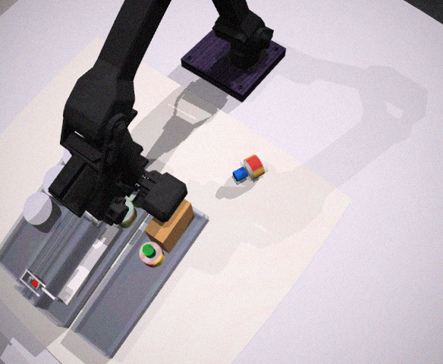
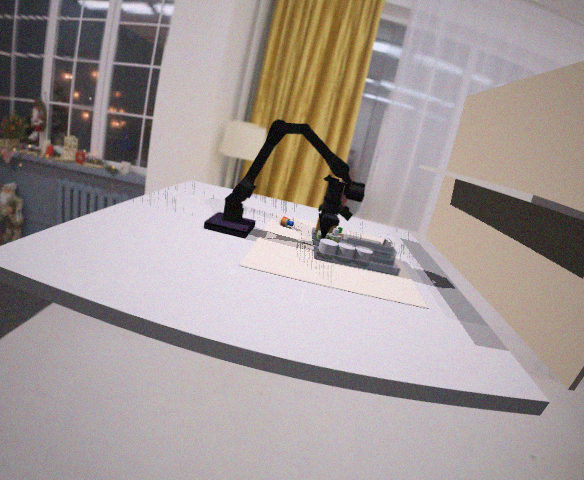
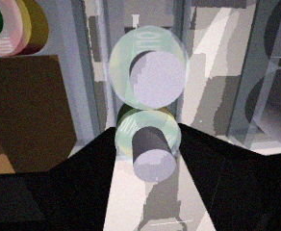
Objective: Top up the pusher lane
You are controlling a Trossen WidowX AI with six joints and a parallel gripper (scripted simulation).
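Right now my gripper tip is 80 mm to the right of the orange box, 20 mm short of it and 10 mm below it. From my gripper tip the other things lie so: red mark (230 mm ahead, 50 mm to the right, 40 mm above); grey rack (150 mm ahead, 30 mm to the right, 10 mm below).
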